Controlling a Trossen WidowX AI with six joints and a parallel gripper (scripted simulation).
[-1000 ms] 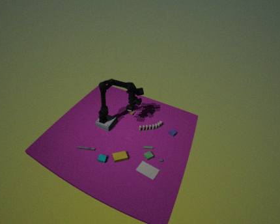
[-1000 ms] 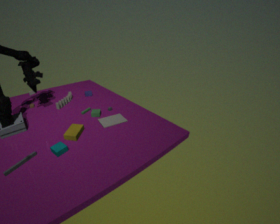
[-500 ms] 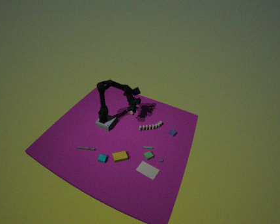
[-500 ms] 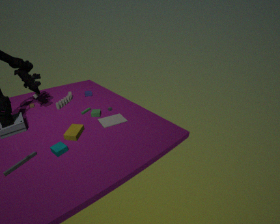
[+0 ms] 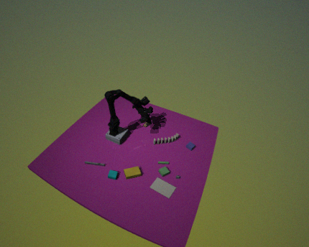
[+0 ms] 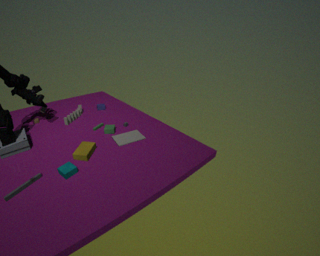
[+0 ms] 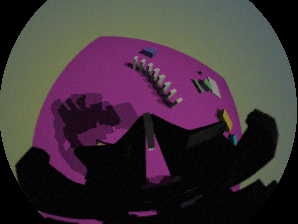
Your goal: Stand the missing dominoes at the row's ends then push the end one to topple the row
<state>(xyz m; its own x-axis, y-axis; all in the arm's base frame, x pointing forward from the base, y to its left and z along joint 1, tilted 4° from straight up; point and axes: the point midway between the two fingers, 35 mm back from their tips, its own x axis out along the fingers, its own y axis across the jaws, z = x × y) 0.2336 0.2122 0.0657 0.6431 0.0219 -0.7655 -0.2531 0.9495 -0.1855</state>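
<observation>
Right now my gripper tip is 110 mm above the brown piece, 80 mm to the right of it and 80 mm past it. The rest, counted from my gripper tip: blue block 390 mm ahead, 100 mm below; then green block 360 mm to the right, 260 mm ahead, 100 mm below; then green stick 270 mm to the right, 230 mm ahead, 110 mm below.
</observation>
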